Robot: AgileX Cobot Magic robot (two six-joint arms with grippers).
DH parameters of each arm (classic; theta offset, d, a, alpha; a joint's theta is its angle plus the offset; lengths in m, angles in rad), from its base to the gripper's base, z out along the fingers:
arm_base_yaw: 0 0.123 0 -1.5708
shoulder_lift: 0.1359 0 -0.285 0
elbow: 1.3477 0 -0.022 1.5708
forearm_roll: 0 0.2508 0 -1.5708
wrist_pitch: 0 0 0.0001 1.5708
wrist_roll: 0 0.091 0 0
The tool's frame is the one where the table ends.
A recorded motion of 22 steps. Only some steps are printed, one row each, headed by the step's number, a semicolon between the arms.
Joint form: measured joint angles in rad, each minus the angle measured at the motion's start. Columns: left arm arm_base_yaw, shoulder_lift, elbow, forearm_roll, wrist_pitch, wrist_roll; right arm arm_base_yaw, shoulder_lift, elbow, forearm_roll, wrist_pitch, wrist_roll.
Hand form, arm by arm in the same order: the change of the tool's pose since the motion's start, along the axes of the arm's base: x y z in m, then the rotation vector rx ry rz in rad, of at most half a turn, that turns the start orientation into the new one. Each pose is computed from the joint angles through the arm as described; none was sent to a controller.
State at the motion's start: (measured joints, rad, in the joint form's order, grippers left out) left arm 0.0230 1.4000 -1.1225 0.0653 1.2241 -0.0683; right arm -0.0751 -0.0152 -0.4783 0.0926 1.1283 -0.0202
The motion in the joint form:
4: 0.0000 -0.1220 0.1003 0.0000 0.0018 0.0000; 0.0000 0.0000 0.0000 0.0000 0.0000 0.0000
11: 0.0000 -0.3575 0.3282 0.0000 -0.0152 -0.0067; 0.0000 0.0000 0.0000 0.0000 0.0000 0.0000
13: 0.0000 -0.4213 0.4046 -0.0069 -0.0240 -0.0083; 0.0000 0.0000 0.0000 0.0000 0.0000 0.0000
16: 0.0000 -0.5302 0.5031 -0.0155 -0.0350 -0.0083; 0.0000 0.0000 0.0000 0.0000 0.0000 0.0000
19: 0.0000 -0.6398 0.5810 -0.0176 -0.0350 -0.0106; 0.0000 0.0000 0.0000 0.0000 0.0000 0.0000
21: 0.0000 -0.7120 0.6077 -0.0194 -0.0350 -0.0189; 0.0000 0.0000 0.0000 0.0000 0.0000 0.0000
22: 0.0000 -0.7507 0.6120 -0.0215 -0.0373 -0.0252; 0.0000 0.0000 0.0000 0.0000 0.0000 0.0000
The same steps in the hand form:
4: -0.0323 -0.0007 0.0024 0.0005 -0.0199 0.0001; 0.0000 0.0000 0.0000 0.0000 0.0000 0.0000
11: -0.0944 -0.0022 -0.0134 -0.0003 -0.0449 0.0056; 0.0000 0.0000 0.0000 0.0000 0.0000 0.0000
13: -0.1115 -0.0032 -0.0242 -0.0076 -0.0413 0.0079; 0.0000 0.0000 0.0000 0.0000 0.0000 0.0000
16: -0.1365 -0.0045 -0.0364 -0.0157 -0.0629 0.0089; 0.0000 0.0000 0.0000 0.0000 0.0000 0.0000
19: -0.1586 -0.0052 -0.0459 -0.0177 -0.0947 0.0112; 0.0000 0.0000 0.0000 0.0000 0.0000 0.0000
21: -0.1699 -0.0056 -0.0467 -0.0205 -0.1407 0.0192; 0.0000 0.0000 0.0000 0.0000 0.0000 0.0000
22: -0.1749 -0.0059 -0.0447 -0.0236 -0.1778 0.0250; 0.0000 0.0000 0.0000 0.0000 0.0000 0.0000

